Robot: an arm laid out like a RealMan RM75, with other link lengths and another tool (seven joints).
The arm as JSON. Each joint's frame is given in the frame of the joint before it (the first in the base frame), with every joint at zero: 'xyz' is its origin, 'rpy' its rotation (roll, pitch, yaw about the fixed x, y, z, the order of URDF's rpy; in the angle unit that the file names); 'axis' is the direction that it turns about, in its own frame. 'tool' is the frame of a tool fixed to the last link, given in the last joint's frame.
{
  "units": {
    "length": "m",
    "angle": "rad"
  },
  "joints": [
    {
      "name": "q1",
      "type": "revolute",
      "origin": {
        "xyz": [
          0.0,
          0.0,
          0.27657
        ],
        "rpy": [
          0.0,
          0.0,
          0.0
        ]
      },
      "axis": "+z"
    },
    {
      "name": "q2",
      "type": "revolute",
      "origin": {
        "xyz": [
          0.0,
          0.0,
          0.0
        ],
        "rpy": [
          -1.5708,
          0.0,
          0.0
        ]
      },
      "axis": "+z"
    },
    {
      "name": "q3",
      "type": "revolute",
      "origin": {
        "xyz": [
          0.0,
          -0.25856,
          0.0
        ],
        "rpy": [
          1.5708,
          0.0,
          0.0
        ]
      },
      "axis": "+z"
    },
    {
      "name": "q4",
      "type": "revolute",
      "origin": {
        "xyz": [
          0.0,
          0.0,
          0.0
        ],
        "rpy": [
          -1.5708,
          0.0,
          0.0
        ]
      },
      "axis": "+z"
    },
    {
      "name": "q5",
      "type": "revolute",
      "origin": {
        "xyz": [
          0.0,
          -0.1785,
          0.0
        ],
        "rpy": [
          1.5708,
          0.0,
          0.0
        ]
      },
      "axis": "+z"
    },
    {
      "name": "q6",
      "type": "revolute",
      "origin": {
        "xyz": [
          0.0,
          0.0,
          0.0
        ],
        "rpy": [
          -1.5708,
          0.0,
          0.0
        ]
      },
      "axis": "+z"
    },
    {
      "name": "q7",
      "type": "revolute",
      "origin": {
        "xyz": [
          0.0,
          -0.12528,
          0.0
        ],
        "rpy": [
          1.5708,
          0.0,
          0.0
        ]
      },
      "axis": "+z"
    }
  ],
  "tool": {
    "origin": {
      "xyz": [
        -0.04,
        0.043,
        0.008
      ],
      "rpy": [
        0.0,
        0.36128,
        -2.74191
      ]
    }
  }
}
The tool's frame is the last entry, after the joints.
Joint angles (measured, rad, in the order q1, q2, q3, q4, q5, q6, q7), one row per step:
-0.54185, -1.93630, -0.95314, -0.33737, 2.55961, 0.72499, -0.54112
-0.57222, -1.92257, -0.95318, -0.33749, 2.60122, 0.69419, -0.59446
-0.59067, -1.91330, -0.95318, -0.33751, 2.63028, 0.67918, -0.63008
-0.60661, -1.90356, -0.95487, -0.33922, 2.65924, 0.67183, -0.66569
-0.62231, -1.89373, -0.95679, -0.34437, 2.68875, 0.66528, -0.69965
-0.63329, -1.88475, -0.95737, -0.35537, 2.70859, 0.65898, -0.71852
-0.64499, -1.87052, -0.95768, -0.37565, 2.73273, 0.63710, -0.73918
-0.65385, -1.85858, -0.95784, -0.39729, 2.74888, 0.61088, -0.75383
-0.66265, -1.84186, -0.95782, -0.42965, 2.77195, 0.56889, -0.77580
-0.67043, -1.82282, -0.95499, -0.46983, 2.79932, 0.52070, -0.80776
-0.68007, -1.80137, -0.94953, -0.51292, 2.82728, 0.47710, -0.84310
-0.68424, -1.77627, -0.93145, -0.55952, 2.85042, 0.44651, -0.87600
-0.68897, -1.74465, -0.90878, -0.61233, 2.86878, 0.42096, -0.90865
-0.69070, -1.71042, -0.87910, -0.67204, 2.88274, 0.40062, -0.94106
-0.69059, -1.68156, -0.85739, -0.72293, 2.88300, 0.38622, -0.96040
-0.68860, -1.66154, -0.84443, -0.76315, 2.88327, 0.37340, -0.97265
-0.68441, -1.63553, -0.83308, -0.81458, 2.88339, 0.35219, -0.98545
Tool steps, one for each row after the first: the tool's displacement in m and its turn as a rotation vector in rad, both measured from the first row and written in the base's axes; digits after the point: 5 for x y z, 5 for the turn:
0.00617, 0.00733, 0.00208, -0.03100, -0.00058, -0.00713
0.01024, 0.01175, 0.00384, -0.04927, -0.00074, -0.01423
0.01479, 0.01591, 0.00631, -0.06308, -0.00455, -0.02545
0.02023, 0.02007, 0.00863, -0.07683, -0.00826, -0.03997
0.02523, 0.02339, 0.01049, -0.08626, -0.00805, -0.05574
0.03003, 0.02753, 0.01319, -0.09979, -0.00076, -0.06664
0.03403, 0.03106, 0.01519, -0.11053, 0.00589, -0.07054
0.03827, 0.03499, 0.01780, -0.12617, 0.01617, -0.06878
0.04336, 0.03838, 0.02036, -0.14580, 0.02388, -0.06498
0.05010, 0.04199, 0.02366, -0.16421, 0.03103, -0.06836
0.05583, 0.04282, 0.02686, -0.18623, 0.04092, -0.08125
0.06264, 0.04353, 0.03176, -0.20706, 0.05104, -0.10146
0.06973, 0.04181, 0.03599, -0.23294, 0.05896, -0.12627
0.07588, 0.04014, 0.04013, -0.24951, 0.05967, -0.14541
0.08047, 0.03823, 0.04271, -0.26140, 0.05885, -0.15800
0.08534, 0.03607, 0.04681, -0.27233, 0.05965, -0.16843

